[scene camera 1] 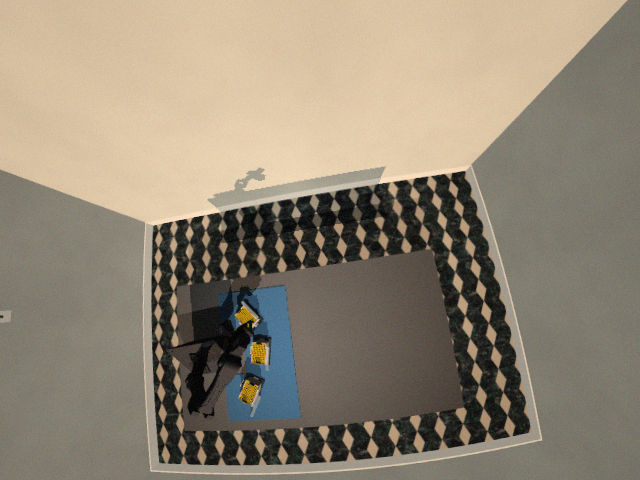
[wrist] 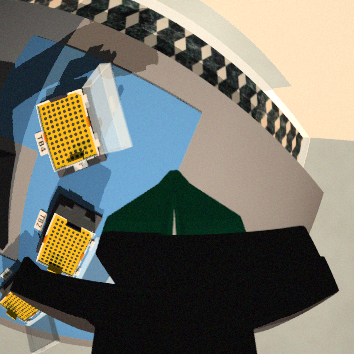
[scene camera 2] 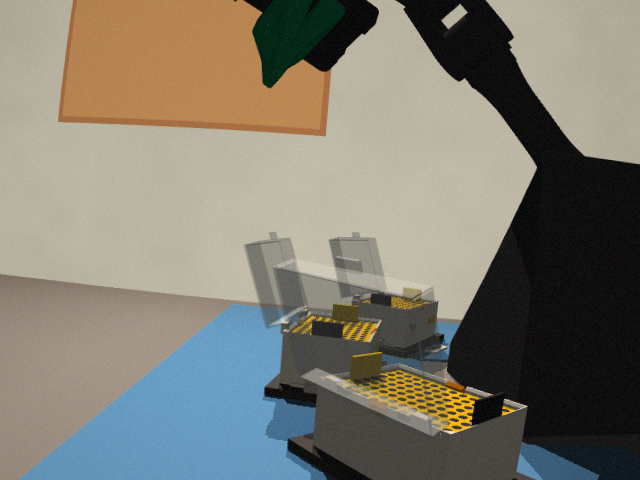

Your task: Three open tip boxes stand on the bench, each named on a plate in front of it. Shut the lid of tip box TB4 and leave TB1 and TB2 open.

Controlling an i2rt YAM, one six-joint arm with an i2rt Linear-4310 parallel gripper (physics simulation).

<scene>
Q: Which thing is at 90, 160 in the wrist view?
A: A tip box.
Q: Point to a tip box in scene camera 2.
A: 286, 384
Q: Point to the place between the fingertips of the gripper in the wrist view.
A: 173, 177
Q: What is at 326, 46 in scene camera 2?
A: The gripper.
</scene>
